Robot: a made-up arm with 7 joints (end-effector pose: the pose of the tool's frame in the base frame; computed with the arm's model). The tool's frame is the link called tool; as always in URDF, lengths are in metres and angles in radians.
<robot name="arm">
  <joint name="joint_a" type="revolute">
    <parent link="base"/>
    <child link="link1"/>
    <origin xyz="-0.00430 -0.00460 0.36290" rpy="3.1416 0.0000 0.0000"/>
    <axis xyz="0 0 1"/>
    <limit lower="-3.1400" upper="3.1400" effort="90" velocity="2.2"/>
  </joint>
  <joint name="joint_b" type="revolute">
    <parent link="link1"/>
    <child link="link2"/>
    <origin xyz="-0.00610 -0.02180 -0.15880" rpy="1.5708 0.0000 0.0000"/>
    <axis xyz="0 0 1"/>
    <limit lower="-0.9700" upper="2.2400" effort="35" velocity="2.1"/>
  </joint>
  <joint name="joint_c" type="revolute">
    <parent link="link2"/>
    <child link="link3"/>
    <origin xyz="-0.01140 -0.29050 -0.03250" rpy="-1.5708 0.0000 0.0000"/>
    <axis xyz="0 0 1"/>
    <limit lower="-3.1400" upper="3.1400" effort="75" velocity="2.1"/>
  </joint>
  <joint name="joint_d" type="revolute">
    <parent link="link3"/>
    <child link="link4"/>
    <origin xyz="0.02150 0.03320 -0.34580" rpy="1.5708 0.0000 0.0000"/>
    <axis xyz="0 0 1"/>
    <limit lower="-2.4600" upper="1.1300" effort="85" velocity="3.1"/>
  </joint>
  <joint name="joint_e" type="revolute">
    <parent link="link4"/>
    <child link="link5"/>
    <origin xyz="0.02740 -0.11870 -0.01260" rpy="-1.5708 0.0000 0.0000"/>
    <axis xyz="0 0 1"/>
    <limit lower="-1.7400" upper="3.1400" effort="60" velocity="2.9"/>
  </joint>
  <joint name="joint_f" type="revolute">
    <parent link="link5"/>
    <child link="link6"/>
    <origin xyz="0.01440 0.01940 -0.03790" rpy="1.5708 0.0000 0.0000"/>
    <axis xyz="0 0 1"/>
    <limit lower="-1.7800" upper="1.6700" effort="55" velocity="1.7"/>
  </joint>
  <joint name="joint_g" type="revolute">
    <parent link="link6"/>
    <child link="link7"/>
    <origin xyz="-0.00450 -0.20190 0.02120" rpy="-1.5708 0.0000 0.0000"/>
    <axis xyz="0 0 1"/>
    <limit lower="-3.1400" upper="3.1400" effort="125" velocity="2.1"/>
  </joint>
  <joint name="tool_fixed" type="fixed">
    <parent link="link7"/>
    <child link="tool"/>
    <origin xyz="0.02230 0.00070 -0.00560" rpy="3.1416 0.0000 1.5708"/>
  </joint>
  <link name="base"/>
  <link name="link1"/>
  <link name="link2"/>
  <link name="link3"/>
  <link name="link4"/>
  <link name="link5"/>
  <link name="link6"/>
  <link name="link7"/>
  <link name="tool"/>
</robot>
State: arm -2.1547 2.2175 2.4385 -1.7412 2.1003 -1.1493 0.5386
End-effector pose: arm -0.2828 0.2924 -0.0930 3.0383 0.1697 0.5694
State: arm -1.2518 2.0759 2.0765 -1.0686 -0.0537 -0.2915 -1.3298
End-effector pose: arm -0.0553 0.6790 0.0408 -1.9550 -1.1009 0.9102
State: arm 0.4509 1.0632 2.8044 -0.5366 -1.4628 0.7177 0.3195
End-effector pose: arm 0.7246 -0.4581 0.8727 1.7717 -0.7581 1.4172
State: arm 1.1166 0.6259 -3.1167 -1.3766 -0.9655 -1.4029 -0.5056
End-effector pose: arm 0.3720 -0.3706 0.8865 -2.3237 0.4494 -0.8955
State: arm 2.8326 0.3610 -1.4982 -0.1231 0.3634 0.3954 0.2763
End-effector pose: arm -0.3811 -0.2187 1.4187 -0.4729 -0.6396 2.6900
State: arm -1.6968 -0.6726 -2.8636 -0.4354 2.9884 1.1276 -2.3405
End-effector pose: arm 0.0216 -0.3245 1.3029 -0.3233 1.1005 2.2570
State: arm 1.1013 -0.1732 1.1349 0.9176 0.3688 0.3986 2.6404
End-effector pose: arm -0.3687 -0.1079 1.3023 1.0270 -0.7309 -0.4232
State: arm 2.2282 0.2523 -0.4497 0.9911 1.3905 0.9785 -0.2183
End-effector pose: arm -0.3948 -0.3379 1.1345 -0.2311 -1.6539 0.8171
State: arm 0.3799 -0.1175 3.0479 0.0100 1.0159 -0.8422 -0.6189
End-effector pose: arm -0.1428 -0.0386 1.4571 0.7631 -0.2354 0.8847
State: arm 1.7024 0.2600 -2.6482 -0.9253 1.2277 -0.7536 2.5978
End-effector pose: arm -0.2439 -0.3164 1.2446 -0.5159 -1.3971 1.0214
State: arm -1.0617 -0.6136 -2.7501 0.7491 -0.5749 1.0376 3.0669
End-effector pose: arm -0.4138 -0.5892 0.9117 2.0680 -1.0117 0.0811
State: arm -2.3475 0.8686 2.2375 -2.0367 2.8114 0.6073 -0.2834
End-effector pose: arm -0.3868 0.0726 0.7461 2.0956 1.0552 -0.4345
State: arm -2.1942 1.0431 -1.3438 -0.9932 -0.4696 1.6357 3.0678
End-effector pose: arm -0.4484 0.6054 1.0406 0.2624 -0.8592 -0.5563
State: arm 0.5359 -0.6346 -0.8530 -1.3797 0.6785 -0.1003 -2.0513
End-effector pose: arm -0.6681 0.0770 0.9815 0.0319 -1.9200 0.3915
